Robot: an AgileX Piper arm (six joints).
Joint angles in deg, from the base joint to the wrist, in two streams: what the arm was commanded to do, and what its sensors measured. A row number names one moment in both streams.
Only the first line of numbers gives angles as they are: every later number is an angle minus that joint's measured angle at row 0.
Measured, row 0:
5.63 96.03 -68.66 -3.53 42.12 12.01
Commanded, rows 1 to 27:
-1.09 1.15 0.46 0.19 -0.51 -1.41
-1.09 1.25 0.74 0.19 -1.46 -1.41
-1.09 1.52 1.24 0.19 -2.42 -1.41
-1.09 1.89 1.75 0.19 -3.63 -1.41
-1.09 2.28 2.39 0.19 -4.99 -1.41
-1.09 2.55 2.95 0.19 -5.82 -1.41
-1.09 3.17 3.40 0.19 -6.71 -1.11
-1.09 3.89 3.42 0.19 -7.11 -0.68
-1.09 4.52 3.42 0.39 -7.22 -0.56
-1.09 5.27 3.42 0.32 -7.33 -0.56
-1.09 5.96 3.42 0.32 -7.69 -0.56
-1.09 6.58 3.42 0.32 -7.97 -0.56
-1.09 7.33 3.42 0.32 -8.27 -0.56
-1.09 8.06 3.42 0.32 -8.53 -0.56
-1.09 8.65 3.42 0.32 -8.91 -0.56
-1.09 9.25 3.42 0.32 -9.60 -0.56
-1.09 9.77 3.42 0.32 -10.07 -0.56
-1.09 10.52 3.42 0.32 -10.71 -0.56
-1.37 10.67 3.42 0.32 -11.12 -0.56
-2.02 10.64 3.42 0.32 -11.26 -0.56
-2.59 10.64 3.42 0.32 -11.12 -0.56
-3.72 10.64 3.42 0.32 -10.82 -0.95
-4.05 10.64 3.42 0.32 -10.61 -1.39
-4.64 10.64 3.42 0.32 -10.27 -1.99
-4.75 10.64 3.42 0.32 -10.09 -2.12
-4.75 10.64 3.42 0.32 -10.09 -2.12
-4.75 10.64 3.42 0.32 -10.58 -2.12
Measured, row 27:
-4.34 10.69 3.03 0.79 -10.35 -1.35
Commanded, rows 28 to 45:
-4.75 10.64 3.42 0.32 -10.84 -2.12
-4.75 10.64 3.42 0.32 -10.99 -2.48
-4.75 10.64 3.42 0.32 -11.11 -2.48
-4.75 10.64 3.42 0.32 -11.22 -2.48
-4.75 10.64 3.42 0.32 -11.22 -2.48
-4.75 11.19 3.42 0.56 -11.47 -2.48
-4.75 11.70 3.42 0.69 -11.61 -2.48
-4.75 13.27 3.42 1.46 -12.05 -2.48
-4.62 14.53 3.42 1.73 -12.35 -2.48
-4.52 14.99 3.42 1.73 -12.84 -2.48
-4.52 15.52 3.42 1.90 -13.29 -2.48
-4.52 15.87 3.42 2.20 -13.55 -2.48
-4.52 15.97 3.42 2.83 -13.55 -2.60
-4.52 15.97 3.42 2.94 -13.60 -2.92
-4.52 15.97 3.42 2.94 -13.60 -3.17
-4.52 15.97 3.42 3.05 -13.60 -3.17
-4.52 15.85 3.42 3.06 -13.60 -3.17
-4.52 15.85 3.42 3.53 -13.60 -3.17
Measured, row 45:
-4.48 16.01 3.03 2.90 -13.16 -2.61
